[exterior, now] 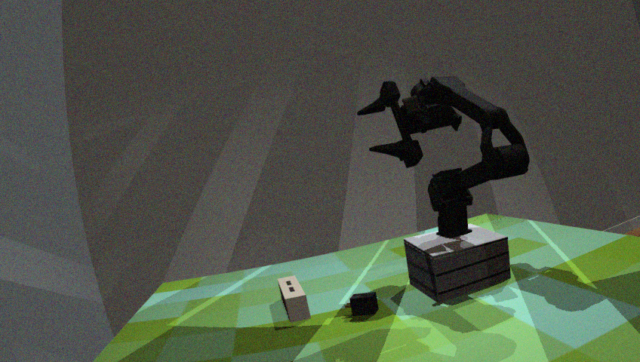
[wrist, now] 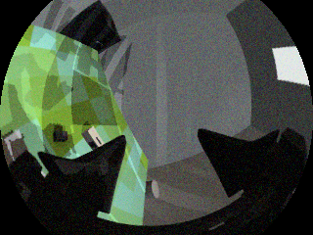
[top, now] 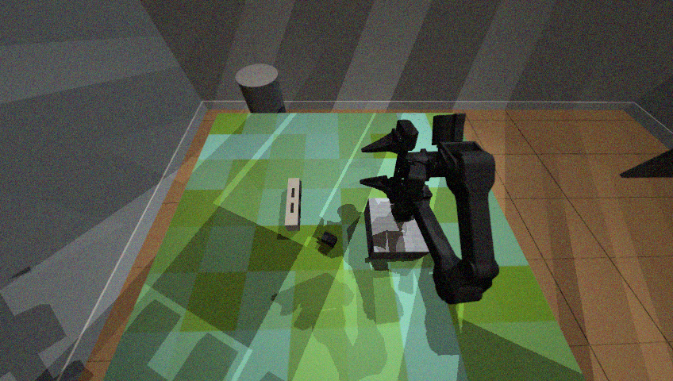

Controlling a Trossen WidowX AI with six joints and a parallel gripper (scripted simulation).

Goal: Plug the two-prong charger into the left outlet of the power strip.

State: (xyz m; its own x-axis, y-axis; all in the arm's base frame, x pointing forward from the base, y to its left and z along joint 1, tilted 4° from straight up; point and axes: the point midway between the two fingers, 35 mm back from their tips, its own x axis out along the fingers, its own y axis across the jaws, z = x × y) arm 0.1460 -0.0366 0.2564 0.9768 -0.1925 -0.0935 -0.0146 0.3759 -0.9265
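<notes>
Now: gripper tip 35 cm above the black two-prong charger, 10 cm short of it and 3 cm to the right of it.
</notes>
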